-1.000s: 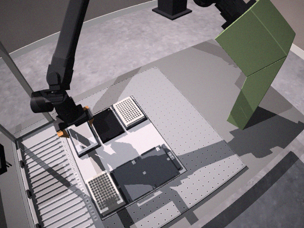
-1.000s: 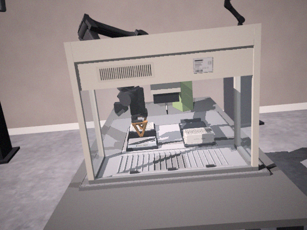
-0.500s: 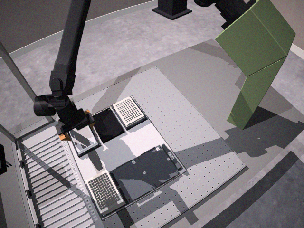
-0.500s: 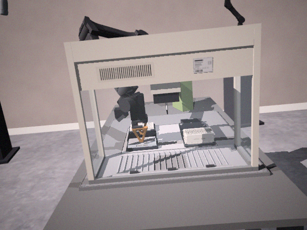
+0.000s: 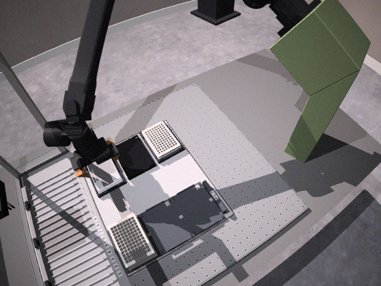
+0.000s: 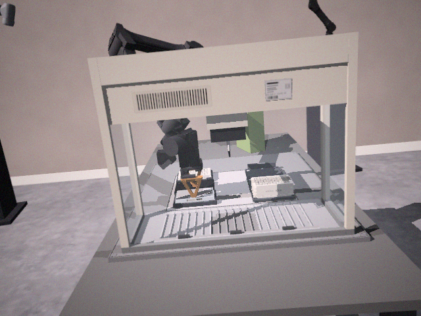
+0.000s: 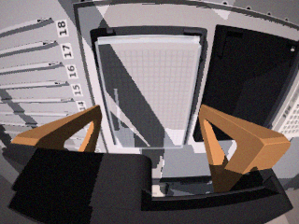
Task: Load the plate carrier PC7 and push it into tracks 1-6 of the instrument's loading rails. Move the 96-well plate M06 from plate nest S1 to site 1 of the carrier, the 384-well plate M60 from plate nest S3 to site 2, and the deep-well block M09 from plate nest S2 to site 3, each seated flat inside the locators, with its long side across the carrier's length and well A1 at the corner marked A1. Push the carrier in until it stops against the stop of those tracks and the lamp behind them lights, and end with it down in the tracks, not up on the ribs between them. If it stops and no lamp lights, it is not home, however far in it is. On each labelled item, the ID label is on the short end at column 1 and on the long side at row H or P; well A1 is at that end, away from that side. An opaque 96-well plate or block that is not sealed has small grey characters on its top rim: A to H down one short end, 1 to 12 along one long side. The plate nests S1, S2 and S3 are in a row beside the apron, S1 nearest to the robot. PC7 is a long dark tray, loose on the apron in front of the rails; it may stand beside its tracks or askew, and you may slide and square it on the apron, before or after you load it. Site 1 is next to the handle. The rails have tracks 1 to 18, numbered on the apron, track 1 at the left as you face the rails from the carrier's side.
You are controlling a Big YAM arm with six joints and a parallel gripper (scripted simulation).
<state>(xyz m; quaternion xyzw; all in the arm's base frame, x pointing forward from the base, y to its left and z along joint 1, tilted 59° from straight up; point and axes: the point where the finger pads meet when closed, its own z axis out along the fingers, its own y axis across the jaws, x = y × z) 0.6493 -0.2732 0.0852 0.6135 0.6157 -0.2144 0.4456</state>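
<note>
Now: the dark nest S3 3 cm below my hand. The rest, counted from my hand: nest S2: 11 cm behind, 1 cm to the left, 3 cm below; then dark nest S1: 22 cm behind, 3 cm to the left, 3 cm below; then dark carrier PC7: 5 cm behind, 27 cm to the left, 2 cm below.
</note>
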